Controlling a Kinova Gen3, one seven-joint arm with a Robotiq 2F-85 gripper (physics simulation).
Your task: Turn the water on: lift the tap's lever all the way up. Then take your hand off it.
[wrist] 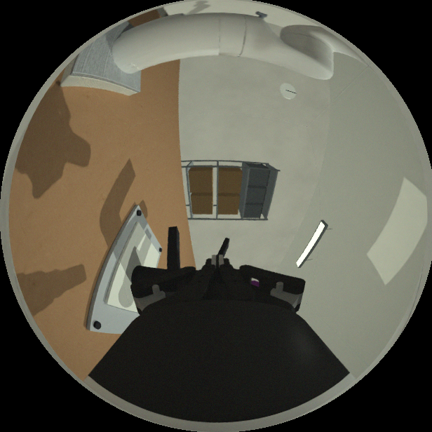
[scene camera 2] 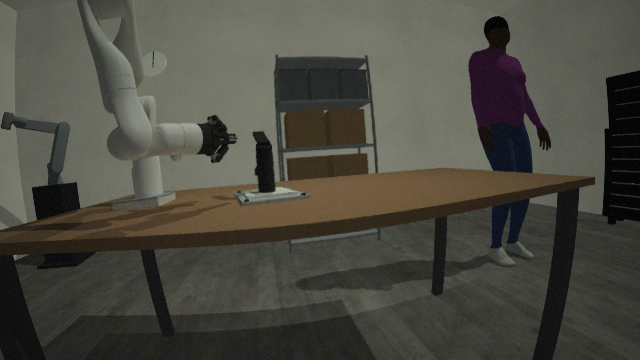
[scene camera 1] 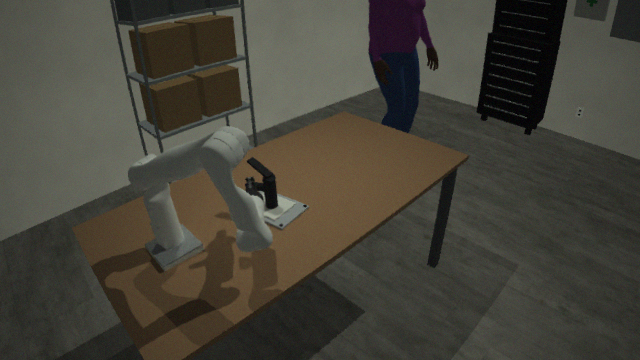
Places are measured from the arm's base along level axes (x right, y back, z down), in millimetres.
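Where they show: gripper, between the fingertips: [scene camera 2: 235,139] [scene camera 1: 251,179]; arm's base, origin of its link: [scene camera 2: 150,195] [scene camera 1: 172,239].
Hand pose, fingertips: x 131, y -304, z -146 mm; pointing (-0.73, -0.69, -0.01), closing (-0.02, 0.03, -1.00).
Note:
Each offset is from my fingertips to the top centre of the thing. "pt": to the spot under its first point. Level surfaces: height alone.
The black tap @[pt dx +25, dy -63, dz +80 mm] [scene camera 1: 270,192] [scene camera 2: 265,167] stands upright on a pale grey base plate @[dx +8, dy -80, dz +158 mm] [scene camera 1: 283,223] [scene camera 2: 274,200] [wrist: 102,292]. Its lever @[dx -35, dy -78, dz -26 mm] [scene camera 1: 261,168] [scene camera 2: 260,137] [wrist: 225,246] slopes upward from the tap's top, with its free end raised. The spout [wrist: 173,245] shows left of the lever in the wrist view. My gripper [scene camera 2: 234,138] [wrist: 217,261] is shut with nothing between its fingers. In scene camera 2 its fingertips are at about the lever's height, with a visible gap to it. In scene camera 1 the arm partly hides the gripper; in the wrist view the gripper partly hides the tap.
The tap's plate stands on the wooden table @[dz +171 mm] [scene camera 1: 360,165] [scene camera 2: 400,190], beside my arm's base [scene camera 1: 175,248] [scene camera 2: 145,200]. A shelf rack [scene camera 2: 277,107] with boxes stands behind the table. A person [scene camera 1: 397,30] [scene camera 2: 497,90] in a purple top stands beyond the table.

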